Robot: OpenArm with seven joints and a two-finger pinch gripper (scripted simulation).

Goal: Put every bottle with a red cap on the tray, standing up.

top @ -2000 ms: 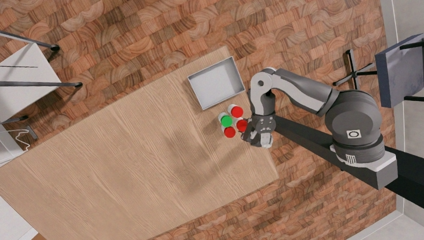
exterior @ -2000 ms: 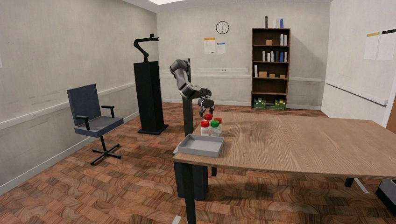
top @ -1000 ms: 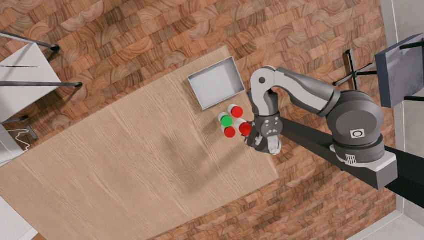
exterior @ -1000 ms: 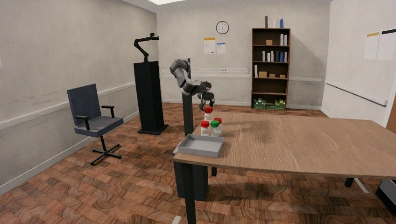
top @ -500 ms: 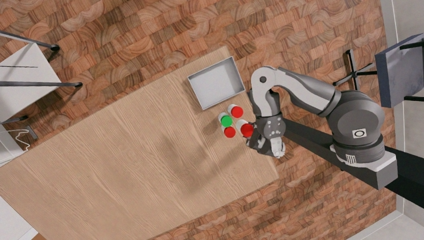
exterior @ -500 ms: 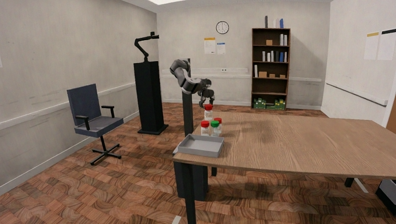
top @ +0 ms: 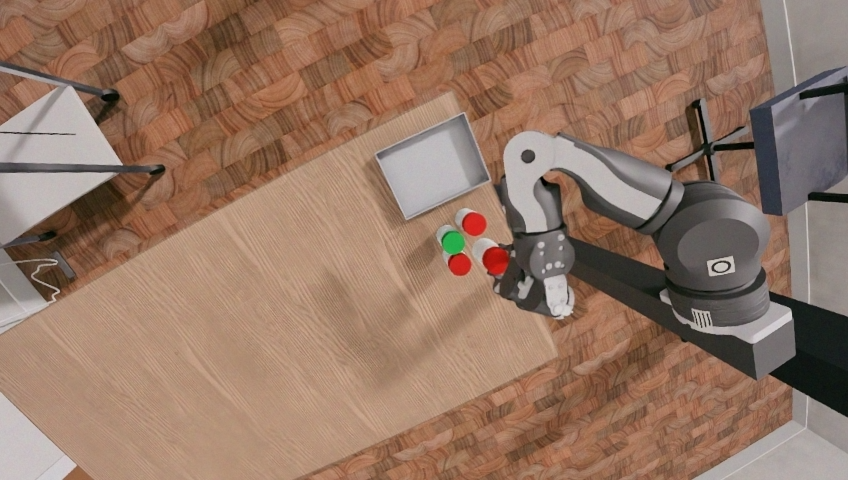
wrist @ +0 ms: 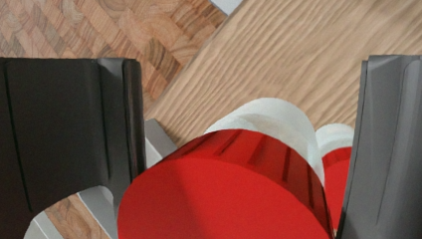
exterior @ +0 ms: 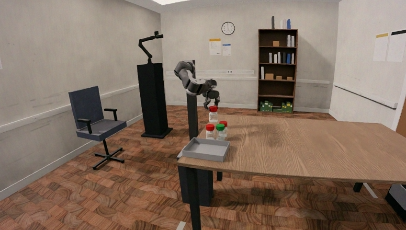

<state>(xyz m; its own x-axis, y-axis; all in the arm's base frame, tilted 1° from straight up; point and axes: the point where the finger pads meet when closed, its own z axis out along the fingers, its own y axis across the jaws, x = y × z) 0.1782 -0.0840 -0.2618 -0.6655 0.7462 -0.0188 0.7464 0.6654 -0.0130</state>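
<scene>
Now: hand 230 mm to the left of the grey tray, 190 mm above it and 20 mm short of it. The rest, counted from my hand: green-capped bottle (160 mm below, 70 mm ahead, 60 mm to the right).
</scene>
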